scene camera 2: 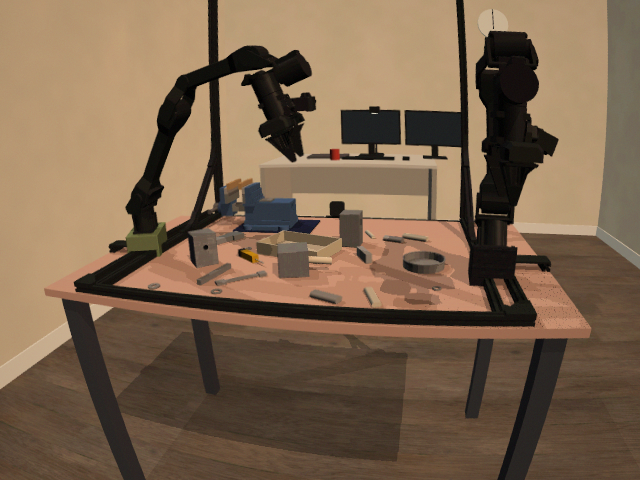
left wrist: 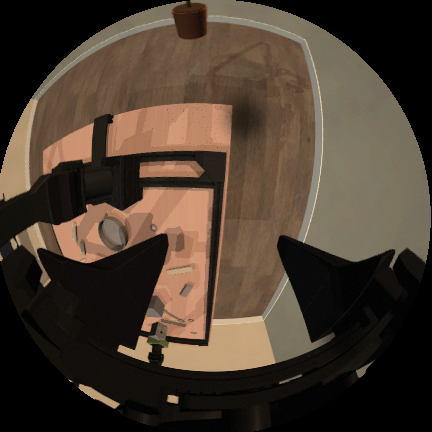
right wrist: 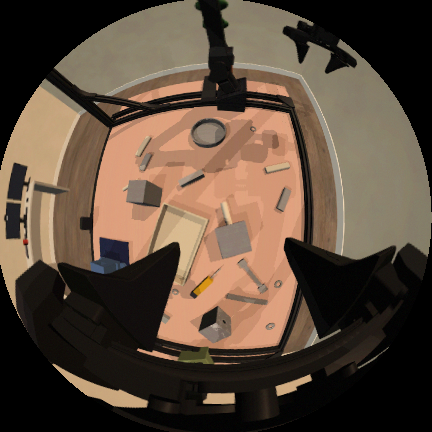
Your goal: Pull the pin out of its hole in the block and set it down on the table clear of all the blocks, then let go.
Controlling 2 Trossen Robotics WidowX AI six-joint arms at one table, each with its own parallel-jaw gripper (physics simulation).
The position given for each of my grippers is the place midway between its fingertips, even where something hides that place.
I see my left gripper (scene camera 2: pixel 506 201), my right gripper (scene camera 2: pixel 298 158), a round dish (scene camera 2: pixel 424 262) and a shallow tray (right wrist: pixel 173 223).
The round dish also shows in the left wrist view (left wrist: pixel 113 234) and in the right wrist view (right wrist: pixel 208 132). My left gripper also shows in the left wrist view (left wrist: pixel 224 241). My right gripper shows as well in the right wrist view (right wrist: pixel 233 246). The left wrist view does not show the shallow tray, which is hidden by my left gripper.
